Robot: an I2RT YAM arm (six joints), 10 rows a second.
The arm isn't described. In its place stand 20 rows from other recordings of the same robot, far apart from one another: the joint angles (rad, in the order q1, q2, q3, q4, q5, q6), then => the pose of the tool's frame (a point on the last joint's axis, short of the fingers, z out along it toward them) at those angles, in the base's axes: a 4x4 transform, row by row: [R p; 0 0 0 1], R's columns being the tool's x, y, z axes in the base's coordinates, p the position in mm.
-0.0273, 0.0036, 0.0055, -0.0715, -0.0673, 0.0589 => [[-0.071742, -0.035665, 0.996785, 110.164], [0.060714, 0.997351, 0.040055, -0.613], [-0.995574, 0.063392, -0.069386, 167.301], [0, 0, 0, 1]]
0.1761, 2.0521, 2.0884, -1.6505, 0.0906, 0.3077 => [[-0.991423, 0.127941, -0.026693, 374.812], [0.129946, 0.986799, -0.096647, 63.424], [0.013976, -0.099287, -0.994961, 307.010], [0, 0, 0, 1]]
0.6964, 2.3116, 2.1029, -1.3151, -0.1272, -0.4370 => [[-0.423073, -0.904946, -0.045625, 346.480], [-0.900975, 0.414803, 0.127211, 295.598], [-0.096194, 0.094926, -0.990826, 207.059], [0, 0, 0, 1]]
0.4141, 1.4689, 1.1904, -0.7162, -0.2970, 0.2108 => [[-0.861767, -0.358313, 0.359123, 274.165], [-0.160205, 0.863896, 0.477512, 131.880], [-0.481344, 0.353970, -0.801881, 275.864], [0, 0, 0, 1]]
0.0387, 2.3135, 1.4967, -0.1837, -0.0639, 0.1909 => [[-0.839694, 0.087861, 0.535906, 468.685], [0.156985, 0.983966, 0.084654, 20.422], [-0.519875, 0.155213, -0.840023, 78.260], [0, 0, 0, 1]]
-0.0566, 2.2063, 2.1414, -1.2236, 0.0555, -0.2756 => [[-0.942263, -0.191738, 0.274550, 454.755], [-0.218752, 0.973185, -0.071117, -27.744], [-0.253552, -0.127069, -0.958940, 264.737], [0, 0, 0, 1]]
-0.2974, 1.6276, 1.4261, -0.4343, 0.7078, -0.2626 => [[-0.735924, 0.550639, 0.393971, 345.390], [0.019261, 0.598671, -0.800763, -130.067], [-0.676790, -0.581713, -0.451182, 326.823], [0, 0, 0, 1]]
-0.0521, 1.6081, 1.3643, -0.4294, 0.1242, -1.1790 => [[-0.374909, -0.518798, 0.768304, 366.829], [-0.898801, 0.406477, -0.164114, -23.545], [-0.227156, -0.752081, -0.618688, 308.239], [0, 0, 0, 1]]
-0.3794, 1.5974, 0.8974, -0.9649, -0.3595, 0.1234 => [[-0.871293, 0.488352, 0.048593, 230.337], [0.471439, 0.805359, 0.359365, -78.356], [0.136362, 0.336020, -0.931931, 158.616], [0, 0, 0, 1]]
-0.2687, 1.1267, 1.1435, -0.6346, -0.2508, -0.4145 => [[-0.536187, -0.168043, 0.827203, 232.735], [-0.257009, 0.965955, 0.029638, -54.921], [-0.804021, -0.196707, -0.561121, 353.161], [0, 0, 0, 1]]
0.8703, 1.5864, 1.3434, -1.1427, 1.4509, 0.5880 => [[-0.512568, 0.373363, 0.773223, 214.445], [-0.505001, 0.597218, -0.623140, 199.511], [-0.694441, -0.709881, -0.117566, 299.835], [0, 0, 0, 1]]
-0.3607, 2.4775, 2.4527, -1.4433, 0.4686, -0.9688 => [[-0.822291, -0.564259, -0.073817, 448.254], [-0.475763, 0.752832, -0.454855, -186.266], [0.312228, -0.338904, -0.887501, 224.917], [0, 0, 0, 1]]
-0.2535, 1.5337, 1.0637, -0.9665, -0.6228, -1.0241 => [[-0.608152, -0.752904, 0.251570, 266.188], [-0.559212, 0.631260, 0.537395, -47.510], [-0.563412, 0.186137, -0.804935, 217.868], [0, 0, 0, 1]]
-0.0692, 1.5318, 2.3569, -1.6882, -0.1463, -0.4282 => [[-0.678750, -0.338541, 0.651681, 202.734], [-0.364739, 0.925620, 0.100960, -8.849], [-0.637388, -0.169167, -0.751744, 514.998], [0, 0, 0, 1]]
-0.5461, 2.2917, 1.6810, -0.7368, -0.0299, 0.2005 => [[-0.714384, 0.669150, 0.204679, 388.219], [0.667120, 0.739565, -0.089411, -234.695], [-0.211203, 0.072672, -0.974737, 113.619], [0, 0, 0, 1]]
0.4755, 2.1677, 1.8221, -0.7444, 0.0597, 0.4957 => [[-0.899075, -0.005447, 0.437760, 418.733], [0.071107, 0.984828, 0.158295, 213.219], [-0.431981, 0.173447, -0.885047, 208.189], [0, 0, 0, 1]]
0.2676, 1.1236, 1.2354, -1.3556, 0.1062, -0.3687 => [[-0.769002, -0.543788, 0.336051, 172.422], [-0.582440, 0.812679, -0.017775, 43.361], [-0.263436, -0.209399, -0.941676, 334.898], [0, 0, 0, 1]]
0.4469, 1.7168, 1.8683, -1.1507, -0.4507, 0.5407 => [[-0.959873, -0.125316, 0.250879, 307.945], [0.053788, 0.795725, 0.603265, 164.775], [-0.275229, 0.592552, -0.757054, 381.793], [0, 0, 0, 1]]
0.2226, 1.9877, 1.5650, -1.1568, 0.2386, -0.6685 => [[-0.631161, -0.774407, 0.043928, 366.636], [-0.760350, 0.606522, -0.232378, 74.362], [0.153312, -0.180069, -0.971633, 200.516], [0, 0, 0, 1]]
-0.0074, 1.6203, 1.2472, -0.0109, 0.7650, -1.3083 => [[-0.722457, -0.193788, 0.663704, 375.306], [-0.691344, 0.188632, -0.697467, -27.432], [0.009965, -0.962738, -0.270253, 306.403], [0, 0, 0, 1]]
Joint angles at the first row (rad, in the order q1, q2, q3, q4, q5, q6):
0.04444 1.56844 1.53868 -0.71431 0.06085 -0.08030
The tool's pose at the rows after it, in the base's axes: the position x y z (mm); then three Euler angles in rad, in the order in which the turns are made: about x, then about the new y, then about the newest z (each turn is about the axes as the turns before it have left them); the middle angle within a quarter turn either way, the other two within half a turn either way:
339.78, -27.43, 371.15, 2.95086, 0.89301, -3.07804
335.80, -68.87, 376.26, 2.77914, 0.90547, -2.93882
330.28, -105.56, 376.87, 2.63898, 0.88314, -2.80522
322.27, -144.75, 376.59, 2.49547, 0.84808, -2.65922
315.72, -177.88, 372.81, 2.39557, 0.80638, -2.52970
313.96, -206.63, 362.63, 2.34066, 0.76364, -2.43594
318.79, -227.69, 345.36, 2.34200, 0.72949, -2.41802
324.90, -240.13, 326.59, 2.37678, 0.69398, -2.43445
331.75, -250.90, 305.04, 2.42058, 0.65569, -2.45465
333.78, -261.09, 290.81, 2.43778, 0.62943, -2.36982
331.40, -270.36, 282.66, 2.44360, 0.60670, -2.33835
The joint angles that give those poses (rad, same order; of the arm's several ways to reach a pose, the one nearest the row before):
-0.07420 1.53296 1.53869 -0.67045 0.06084 -0.13180
-0.19589 1.52915 1.53867 -0.62617 0.06160 -0.20277
-0.30306 1.53641 1.53871 -0.59340 0.06124 -0.24089
-0.41599 1.55049 1.53866 -0.54569 0.06124 -0.26760
-0.50718 1.57494 1.53871 -0.49803 0.06007 -0.26036
-0.57661 1.61725 1.53866 -0.44917 0.05779 -0.24091
-0.61552 1.67449 1.53869 -0.41142 0.05168 -0.24091
-0.63193 1.72674 1.53867 -0.40073 0.05168 -0.24129
-0.64296 1.78359 1.53869 -0.39388 0.05323 -0.23784
-0.65937 1.82173 1.53867 -0.38204 0.05285 -0.15125
-0.67998 1.84273 1.53871 -0.37787 0.05208 -0.12836

